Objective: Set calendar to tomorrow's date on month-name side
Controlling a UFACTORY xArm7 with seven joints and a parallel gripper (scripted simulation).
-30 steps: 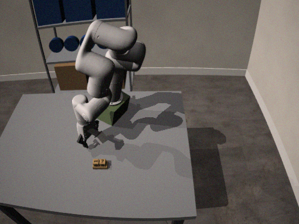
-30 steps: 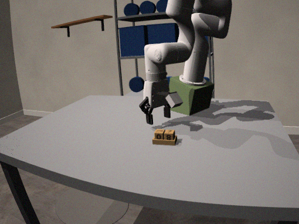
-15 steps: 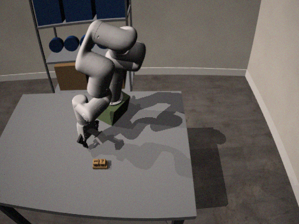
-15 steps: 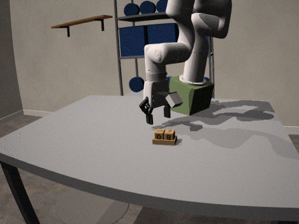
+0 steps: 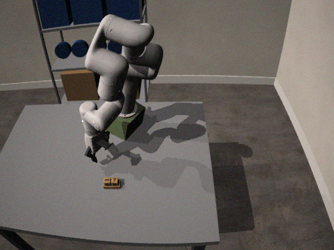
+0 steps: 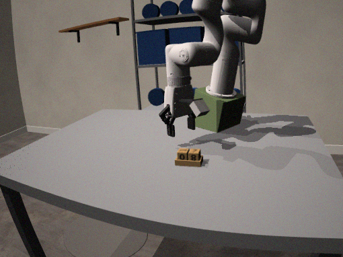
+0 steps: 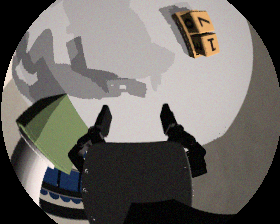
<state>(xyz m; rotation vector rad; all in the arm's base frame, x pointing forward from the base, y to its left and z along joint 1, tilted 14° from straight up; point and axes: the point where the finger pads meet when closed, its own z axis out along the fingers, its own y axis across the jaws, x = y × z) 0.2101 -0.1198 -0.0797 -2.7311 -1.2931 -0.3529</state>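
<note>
My gripper is now 15 cm short of the cube, 3 cm to the right of it and 3 cm above it. The rest, counted from my hand: wooden calendar tray (15 cm ahead, 4 cm to the left, 4 cm below).
</note>
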